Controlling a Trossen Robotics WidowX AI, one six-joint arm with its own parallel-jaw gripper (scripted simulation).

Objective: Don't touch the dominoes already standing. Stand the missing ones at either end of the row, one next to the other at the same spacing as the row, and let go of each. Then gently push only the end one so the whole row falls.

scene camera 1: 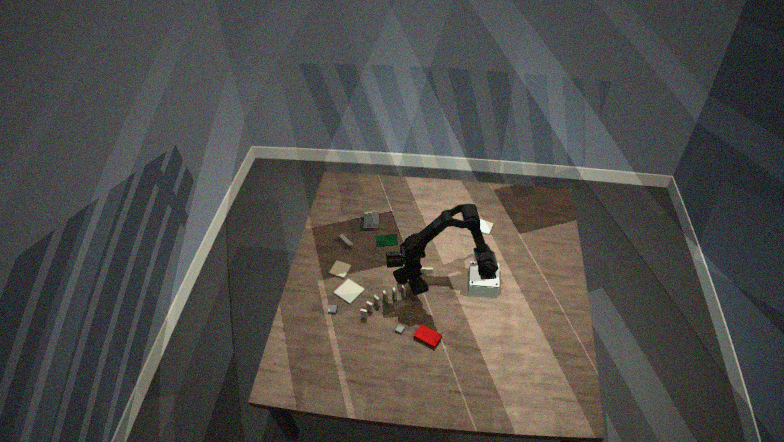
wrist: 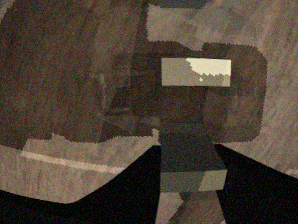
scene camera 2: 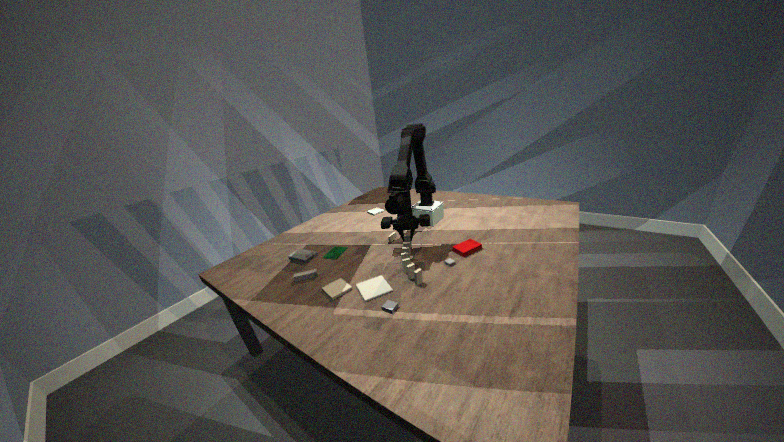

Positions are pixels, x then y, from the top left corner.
Labels:
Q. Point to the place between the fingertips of the gripper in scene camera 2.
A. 407,240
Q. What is the gripper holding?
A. A domino.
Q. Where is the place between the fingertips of the gripper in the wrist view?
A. At 186,153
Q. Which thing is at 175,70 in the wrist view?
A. A domino.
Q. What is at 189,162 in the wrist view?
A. A domino.

